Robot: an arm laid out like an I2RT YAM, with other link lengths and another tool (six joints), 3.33 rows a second.
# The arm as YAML. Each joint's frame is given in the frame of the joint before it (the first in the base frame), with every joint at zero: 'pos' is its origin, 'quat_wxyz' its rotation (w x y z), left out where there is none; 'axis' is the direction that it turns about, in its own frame. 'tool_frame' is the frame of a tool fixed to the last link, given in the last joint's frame.
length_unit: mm
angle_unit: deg
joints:
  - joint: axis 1
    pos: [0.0, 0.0, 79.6]
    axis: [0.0, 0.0, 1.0]
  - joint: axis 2
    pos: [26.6, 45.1, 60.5]
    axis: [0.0, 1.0, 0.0]
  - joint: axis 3
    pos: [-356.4, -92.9, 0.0]
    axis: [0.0, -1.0, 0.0]
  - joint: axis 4
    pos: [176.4, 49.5, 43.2]
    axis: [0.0, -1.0, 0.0]
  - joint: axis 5
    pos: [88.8, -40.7, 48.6]
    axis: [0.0, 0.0, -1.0]
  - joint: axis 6
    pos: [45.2, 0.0, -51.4]
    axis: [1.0, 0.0, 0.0]
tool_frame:
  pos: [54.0, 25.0, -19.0]
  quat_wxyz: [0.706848, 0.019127, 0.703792, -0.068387]
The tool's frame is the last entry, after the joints.
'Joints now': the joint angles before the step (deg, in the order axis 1, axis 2, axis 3, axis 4, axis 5, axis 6). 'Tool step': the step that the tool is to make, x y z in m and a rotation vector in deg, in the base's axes. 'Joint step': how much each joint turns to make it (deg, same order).
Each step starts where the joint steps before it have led.
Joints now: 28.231, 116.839, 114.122, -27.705, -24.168, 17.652
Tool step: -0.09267, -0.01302, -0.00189, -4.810, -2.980, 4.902
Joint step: 5.187, -14.680, -22.182, 5.648, 3.184, -5.073
